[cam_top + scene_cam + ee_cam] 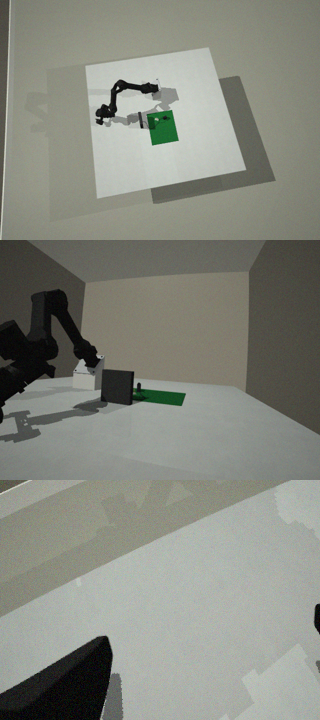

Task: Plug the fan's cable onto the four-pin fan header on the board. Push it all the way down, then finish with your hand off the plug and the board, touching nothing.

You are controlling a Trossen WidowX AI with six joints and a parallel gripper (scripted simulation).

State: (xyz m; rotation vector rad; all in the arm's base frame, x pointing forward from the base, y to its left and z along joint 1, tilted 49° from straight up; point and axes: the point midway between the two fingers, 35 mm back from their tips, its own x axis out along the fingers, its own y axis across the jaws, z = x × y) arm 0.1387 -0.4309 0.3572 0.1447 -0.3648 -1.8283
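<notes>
Right now the dark plug is 14 cm ahead of my gripper tip, 62 cm to the left of it and 1 cm above it. Round my gripper tip: dark fan (14 cm ahead, 40 cm to the left, 5 cm above); then green board (22 cm ahead, 58 cm to the left, 3 cm below).
</notes>
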